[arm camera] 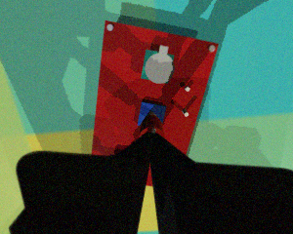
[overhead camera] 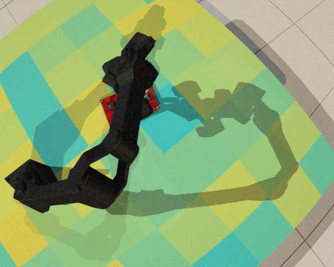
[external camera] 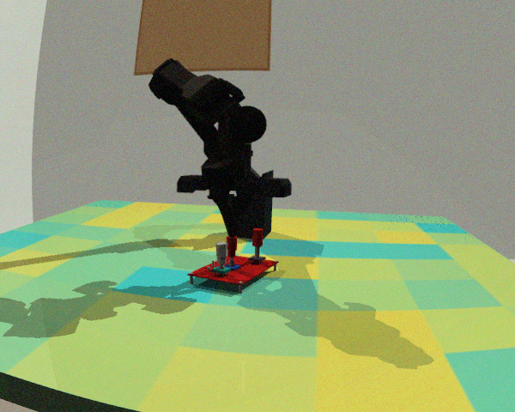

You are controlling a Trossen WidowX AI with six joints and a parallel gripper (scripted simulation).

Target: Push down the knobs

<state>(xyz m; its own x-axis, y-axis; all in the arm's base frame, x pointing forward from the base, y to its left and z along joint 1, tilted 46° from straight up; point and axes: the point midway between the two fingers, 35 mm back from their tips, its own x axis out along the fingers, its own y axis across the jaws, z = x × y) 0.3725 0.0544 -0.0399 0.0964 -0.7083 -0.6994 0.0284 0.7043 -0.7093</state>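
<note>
The red knob is 10 mm below my gripper tip. The rest, counted from my gripper tip: grey knob (50 mm ahead, 20 mm below).
</note>
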